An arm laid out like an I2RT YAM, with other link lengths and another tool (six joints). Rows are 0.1 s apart.
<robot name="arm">
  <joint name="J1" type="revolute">
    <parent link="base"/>
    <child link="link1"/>
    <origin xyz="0 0 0.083" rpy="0 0 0"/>
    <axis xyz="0 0 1"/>
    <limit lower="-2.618" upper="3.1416"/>
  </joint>
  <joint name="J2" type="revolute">
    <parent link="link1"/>
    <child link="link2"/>
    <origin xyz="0.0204 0.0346 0.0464" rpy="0 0 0"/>
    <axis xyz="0 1 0"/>
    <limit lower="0" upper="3.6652"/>
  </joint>
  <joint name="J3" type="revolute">
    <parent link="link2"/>
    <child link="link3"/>
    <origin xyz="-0.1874 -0.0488 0" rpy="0 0 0"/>
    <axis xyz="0 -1 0"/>
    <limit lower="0" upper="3.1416"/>
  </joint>
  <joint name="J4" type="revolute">
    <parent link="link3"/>
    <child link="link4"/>
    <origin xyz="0.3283 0.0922 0.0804" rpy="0 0 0"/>
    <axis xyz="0 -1 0"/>
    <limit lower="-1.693" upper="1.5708"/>
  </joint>
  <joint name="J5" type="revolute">
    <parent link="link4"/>
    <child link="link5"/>
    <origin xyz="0.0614 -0.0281 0.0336" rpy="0 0 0"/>
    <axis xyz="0 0 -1"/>
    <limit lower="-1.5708" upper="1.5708"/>
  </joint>
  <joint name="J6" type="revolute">
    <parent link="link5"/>
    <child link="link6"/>
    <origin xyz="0.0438 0 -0.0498" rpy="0 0 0"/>
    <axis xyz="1 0 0"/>
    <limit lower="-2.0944" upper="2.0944"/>
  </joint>
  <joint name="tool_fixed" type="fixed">
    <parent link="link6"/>
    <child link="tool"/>
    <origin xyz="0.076 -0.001 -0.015" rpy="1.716 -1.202 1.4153"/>
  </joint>
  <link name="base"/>
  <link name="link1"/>
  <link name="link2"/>
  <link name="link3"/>
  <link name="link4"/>
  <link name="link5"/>
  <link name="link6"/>
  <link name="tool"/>
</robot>
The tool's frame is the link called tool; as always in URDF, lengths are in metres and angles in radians.
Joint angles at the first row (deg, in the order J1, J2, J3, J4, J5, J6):
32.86 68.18 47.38 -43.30 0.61 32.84
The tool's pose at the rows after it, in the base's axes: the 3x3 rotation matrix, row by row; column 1 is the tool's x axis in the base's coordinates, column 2 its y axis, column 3 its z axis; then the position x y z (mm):
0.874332, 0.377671, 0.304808; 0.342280, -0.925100, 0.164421; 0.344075, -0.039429, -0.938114; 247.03, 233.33, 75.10
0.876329, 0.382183, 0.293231; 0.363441, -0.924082, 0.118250; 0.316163, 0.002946, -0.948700; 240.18, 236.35, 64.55
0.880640, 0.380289, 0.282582; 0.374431, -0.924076, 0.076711; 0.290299, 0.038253, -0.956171; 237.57, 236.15, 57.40
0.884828, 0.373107, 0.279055; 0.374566, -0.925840, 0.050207; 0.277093, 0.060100, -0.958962; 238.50, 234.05, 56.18
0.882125, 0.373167, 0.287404; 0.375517, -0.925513, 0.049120; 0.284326, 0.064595, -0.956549; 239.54, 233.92, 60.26
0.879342, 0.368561, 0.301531; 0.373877, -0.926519, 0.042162; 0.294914, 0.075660, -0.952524; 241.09, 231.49, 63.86
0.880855, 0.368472, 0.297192; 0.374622, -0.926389, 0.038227; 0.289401, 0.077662, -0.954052; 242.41, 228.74, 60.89
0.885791, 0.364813, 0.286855; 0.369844, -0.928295, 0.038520; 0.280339, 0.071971, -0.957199; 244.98, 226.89, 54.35
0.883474, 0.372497, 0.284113; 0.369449, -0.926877, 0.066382; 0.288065, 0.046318, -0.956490; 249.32, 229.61, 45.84
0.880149, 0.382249, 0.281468; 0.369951, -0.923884, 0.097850; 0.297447, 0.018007, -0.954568; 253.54, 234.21, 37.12
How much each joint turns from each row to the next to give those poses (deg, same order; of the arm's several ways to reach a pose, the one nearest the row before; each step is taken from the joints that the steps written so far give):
1.83 2.12 0.22 -0.73 2.27 0.41
1.95 2.22 0.28 -0.33 2.45 0.80
0.88 2.10 0.71 -0.67 1.82 0.42
0.01 1.05 0.75 -0.79 1.10 0.12
0.00 -0.41 0.32 -0.36 0.34 -0.15
-0.22 -0.85 -0.16 -0.18 0.74 -0.24
-0.55 0.17 -0.35 0.24 -0.14 -0.51
-0.71 1.05 -0.18 0.83 -0.57 -0.28
-0.61 1.36 -0.34 2.57 -1.59 -0.60
-0.36 1.79 -0.03 2.76 -1.70 -0.43

